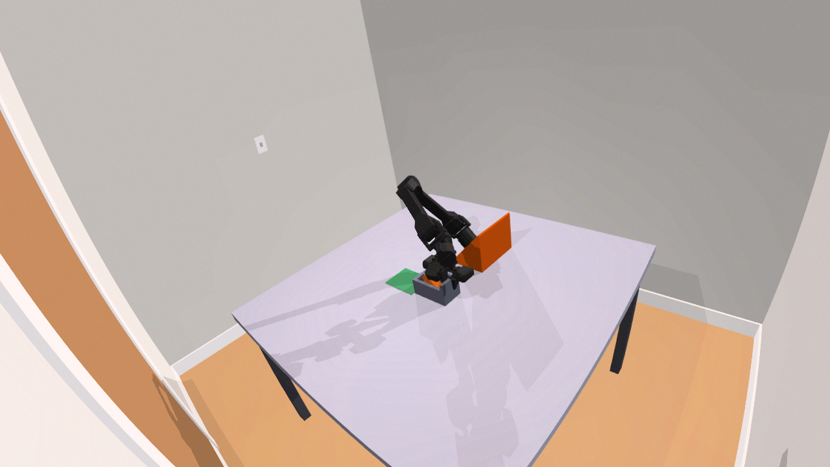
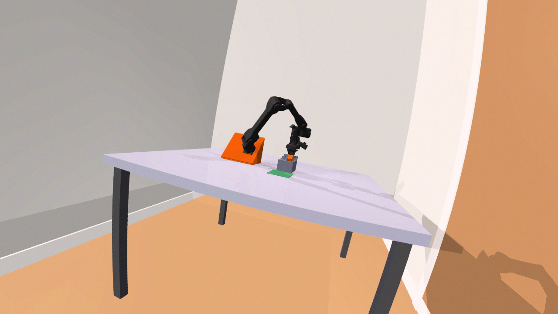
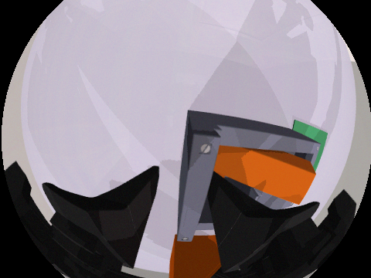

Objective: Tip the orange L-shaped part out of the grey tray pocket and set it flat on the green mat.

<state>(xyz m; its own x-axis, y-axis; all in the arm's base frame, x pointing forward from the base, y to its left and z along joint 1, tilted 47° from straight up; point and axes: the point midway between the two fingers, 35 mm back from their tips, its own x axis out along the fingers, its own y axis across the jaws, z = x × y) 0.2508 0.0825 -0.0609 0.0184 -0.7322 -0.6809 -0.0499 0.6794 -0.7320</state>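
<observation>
My gripper tip is 50 mm to the left of the orange L-shaped part and 20 mm above it. From my gripper tip the other things lie so: green mat 10 mm ahead, 230 mm to the right, 70 mm below.
</observation>
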